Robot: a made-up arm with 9 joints. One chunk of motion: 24 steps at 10 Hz.
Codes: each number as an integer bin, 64 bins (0 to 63) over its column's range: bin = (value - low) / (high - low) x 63, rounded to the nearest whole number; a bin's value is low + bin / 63 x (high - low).
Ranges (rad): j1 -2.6..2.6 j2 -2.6..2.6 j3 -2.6..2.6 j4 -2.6..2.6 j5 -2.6..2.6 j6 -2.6..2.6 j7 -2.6..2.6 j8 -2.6..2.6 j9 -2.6..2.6
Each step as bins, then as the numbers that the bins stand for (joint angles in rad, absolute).
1 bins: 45 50 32 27 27 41 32 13 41
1 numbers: 1.1143 1.5270 0.0413 -0.3714 -0.3714 0.7841 0.0413 -1.5270 0.7841
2 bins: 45 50 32 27 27 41 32 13 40
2 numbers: 1.1143 1.5270 0.0413 -0.3714 -0.3714 0.7841 0.0413 -1.5270 0.7016
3 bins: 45 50 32 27 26 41 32 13 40
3 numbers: 1.1143 1.5270 0.0413 -0.3714 -0.4540 0.7841 0.0413 -1.5270 0.7016
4 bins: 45 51 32 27 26 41 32 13 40
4 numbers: 1.1143 1.6095 0.0413 -0.3714 -0.4540 0.7841 0.0413 -1.5270 0.7016
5 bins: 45 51 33 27 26 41 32 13 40
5 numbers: 1.1143 1.6095 0.1238 -0.3714 -0.4540 0.7841 0.0413 -1.5270 0.7016
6 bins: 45 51 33 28 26 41 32 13 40
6 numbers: 1.1143 1.6095 0.1238 -0.2889 -0.4540 0.7841 0.0413 -1.5270 0.7016
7 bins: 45 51 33 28 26 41 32 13 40
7 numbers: 1.1143 1.6095 0.1238 -0.2889 -0.4540 0.7841 0.0413 -1.5270 0.7016
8 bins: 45 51 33 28 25 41 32 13 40
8 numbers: 1.1143 1.6095 0.1238 -0.2889 -0.5365 0.7841 0.0413 -1.5270 0.7016
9 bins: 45 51 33 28 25 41 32 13 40
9 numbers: 1.1143 1.6095 0.1238 -0.2889 -0.5365 0.7841 0.0413 -1.5270 0.7016
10 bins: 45 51 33 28 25 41 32 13 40
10 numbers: 1.1143 1.6095 0.1238 -0.2889 -0.5365 0.7841 0.0413 -1.5270 0.7016
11 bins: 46 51 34 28 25 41 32 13 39
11 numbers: 1.1968 1.6095 0.2063 -0.2889 -0.5365 0.7841 0.0413 -1.5270 0.6190
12 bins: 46 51 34 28 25 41 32 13 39
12 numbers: 1.1968 1.6095 0.2063 -0.2889 -0.5365 0.7841 0.0413 -1.5270 0.6190
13 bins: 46 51 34 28 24 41 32 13 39
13 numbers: 1.1968 1.6095 0.2063 -0.2889 -0.6190 0.7841 0.0413 -1.5270 0.6190
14 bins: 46 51 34 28 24 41 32 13 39
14 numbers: 1.1968 1.6095 0.2063 -0.2889 -0.6190 0.7841 0.0413 -1.5270 0.6190
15 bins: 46 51 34 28 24 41 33 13 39
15 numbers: 1.1968 1.6095 0.2063 -0.2889 -0.6190 0.7841 0.1238 -1.5270 0.6190
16 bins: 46 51 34 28 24 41 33 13 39
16 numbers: 1.1968 1.6095 0.2063 -0.2889 -0.6190 0.7841 0.1238 -1.5270 0.6190
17 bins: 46 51 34 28 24 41 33 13 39
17 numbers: 1.1968 1.6095 0.2063 -0.2889 -0.6190 0.7841 0.1238 -1.5270 0.6190
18 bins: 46 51 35 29 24 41 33 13 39
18 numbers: 1.1968 1.6095 0.2889 -0.2063 -0.6190 0.7841 0.1238 -1.5270 0.6190
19 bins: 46 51 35 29 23 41 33 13 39
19 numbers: 1.1968 1.6095 0.2889 -0.2063 -0.7016 0.7841 0.1238 -1.5270 0.6190
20 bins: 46 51 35 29 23 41 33 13 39
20 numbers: 1.1968 1.6095 0.2889 -0.2063 -0.7016 0.7841 0.1238 -1.5270 0.6190
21 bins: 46 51 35 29 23 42 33 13 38
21 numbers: 1.1968 1.6095 0.2889 -0.2063 -0.7016 0.8667 0.1238 -1.5270 0.5365
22 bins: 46 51 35 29 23 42 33 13 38
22 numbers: 1.1968 1.6095 0.2889 -0.2063 -0.7016 0.8667 0.1238 -1.5270 0.5365
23 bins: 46 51 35 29 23 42 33 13 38
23 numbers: 1.1968 1.6095 0.2889 -0.2063 -0.7016 0.8667 0.1238 -1.5270 0.5365
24 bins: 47 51 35 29 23 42 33 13 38
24 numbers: 1.2794 1.6095 0.2889 -0.2063 -0.7016 0.8667 0.1238 -1.5270 0.5365
